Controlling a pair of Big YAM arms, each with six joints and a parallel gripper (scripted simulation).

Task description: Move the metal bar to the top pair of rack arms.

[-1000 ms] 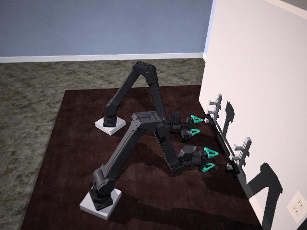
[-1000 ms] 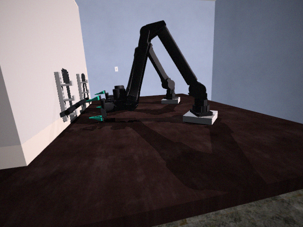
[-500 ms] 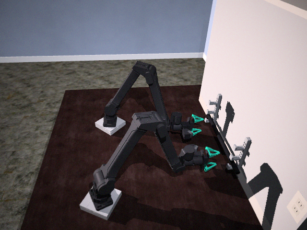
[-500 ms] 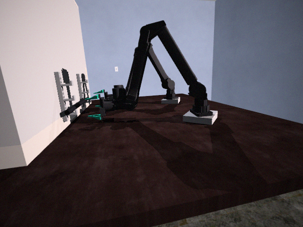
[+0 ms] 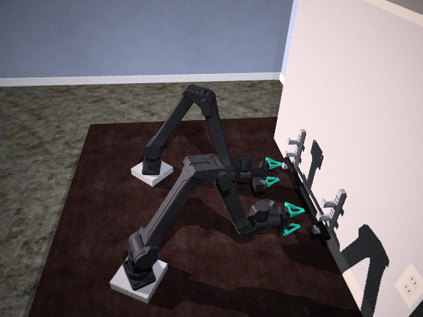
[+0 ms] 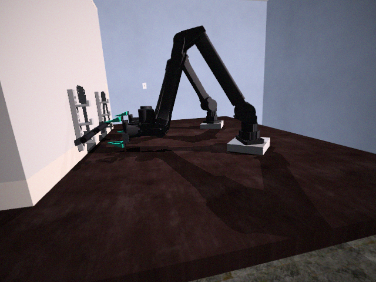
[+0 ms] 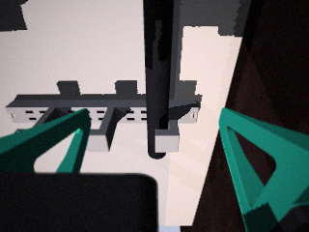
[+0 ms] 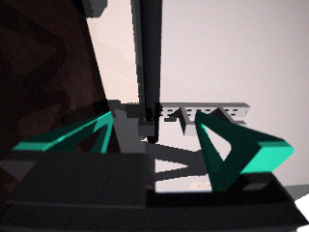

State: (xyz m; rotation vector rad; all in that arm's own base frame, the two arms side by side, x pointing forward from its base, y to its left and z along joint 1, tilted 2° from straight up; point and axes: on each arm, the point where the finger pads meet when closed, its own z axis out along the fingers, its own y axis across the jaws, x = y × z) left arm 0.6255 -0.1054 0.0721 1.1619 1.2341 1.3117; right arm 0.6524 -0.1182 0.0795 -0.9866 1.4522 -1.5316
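My right gripper is now 60 mm short of the dark metal bar and 150 mm to the right of it. The rest, counted from my right hand: white wall 250 mm ahead, 140 mm to the left, 360 mm above.
Now: the dark metal bar 14 cm to the right of my left hand and 8 cm ahead of it. From my left hand the other things lie so: white wall 35 cm above, 27 cm ahead, 16 cm to the right.
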